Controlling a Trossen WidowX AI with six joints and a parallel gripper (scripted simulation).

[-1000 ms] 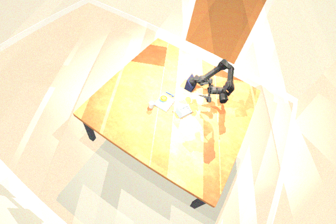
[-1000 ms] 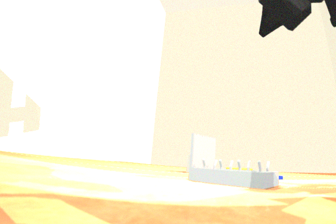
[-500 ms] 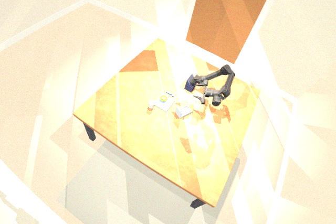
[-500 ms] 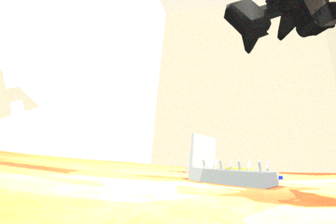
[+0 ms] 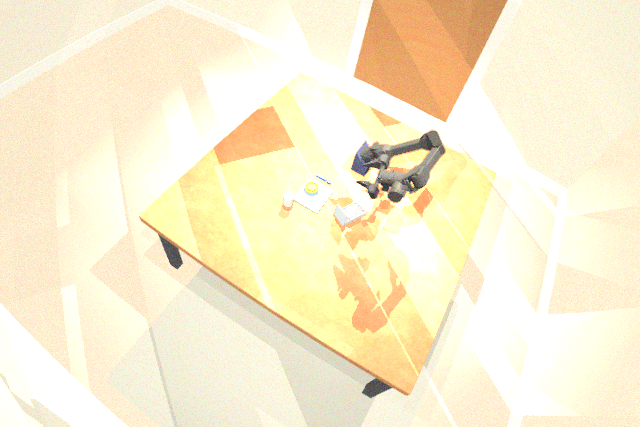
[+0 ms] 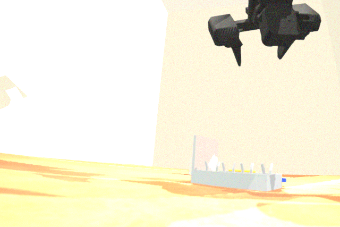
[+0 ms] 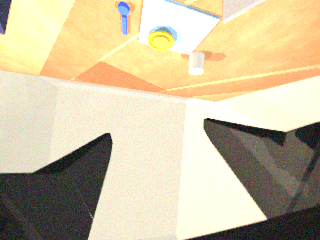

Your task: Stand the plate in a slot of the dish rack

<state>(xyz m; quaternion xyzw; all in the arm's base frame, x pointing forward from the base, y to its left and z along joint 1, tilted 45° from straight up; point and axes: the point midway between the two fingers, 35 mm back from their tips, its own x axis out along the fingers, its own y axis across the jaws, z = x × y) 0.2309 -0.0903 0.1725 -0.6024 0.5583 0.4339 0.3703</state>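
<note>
Right now my gripper tip is 210 mm above the yellow plate, 190 mm to the left of it and 10 mm short of it. The rest, counted from my gripper tip: white dish rack (210 mm below, 50 mm ahead, 20 mm to the left); white cup (250 mm to the right, 210 mm below, 130 mm ahead).
</note>
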